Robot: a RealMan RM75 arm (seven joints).
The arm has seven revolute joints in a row. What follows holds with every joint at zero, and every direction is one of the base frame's. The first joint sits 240.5 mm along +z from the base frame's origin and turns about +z. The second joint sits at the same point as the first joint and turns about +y. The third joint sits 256 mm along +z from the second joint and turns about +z. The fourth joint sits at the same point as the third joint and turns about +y. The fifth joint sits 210 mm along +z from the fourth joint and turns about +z. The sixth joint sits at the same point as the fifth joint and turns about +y. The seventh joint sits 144 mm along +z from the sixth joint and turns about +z. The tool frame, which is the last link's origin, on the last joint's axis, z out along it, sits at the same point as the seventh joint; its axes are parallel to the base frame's.
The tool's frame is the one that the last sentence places.
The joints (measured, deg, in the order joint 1, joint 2, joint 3, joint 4, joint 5, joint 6, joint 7), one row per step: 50.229, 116.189, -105.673, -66.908, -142.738, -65.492, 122.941; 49.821, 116.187, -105.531, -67.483, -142.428, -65.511, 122.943; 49.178, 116.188, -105.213, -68.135, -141.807, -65.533, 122.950; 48.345, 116.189, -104.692, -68.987, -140.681, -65.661, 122.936; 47.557, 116.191, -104.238, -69.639, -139.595, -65.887, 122.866; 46.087, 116.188, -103.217, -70.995, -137.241, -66.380, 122.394; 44.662, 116.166, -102.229, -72.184, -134.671, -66.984, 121.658
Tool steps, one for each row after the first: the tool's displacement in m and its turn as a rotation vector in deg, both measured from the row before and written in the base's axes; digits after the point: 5 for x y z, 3 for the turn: -0.00059, -0.00113, 0.00050, -0.052, 0.605, -0.107; 0.00002, -0.00157, 0.00073, -0.106, 0.998, -0.476; -0.00038, -0.00236, 0.00103, -0.296, 1.538, -0.797; 0.00053, -0.00242, 0.00080, -0.399, 1.283, -0.859; -0.00032, -0.00462, 0.00215, -0.906, 2.674, -1.342; -0.00009, -0.00485, 0.00218, -1.138, 2.599, -1.211
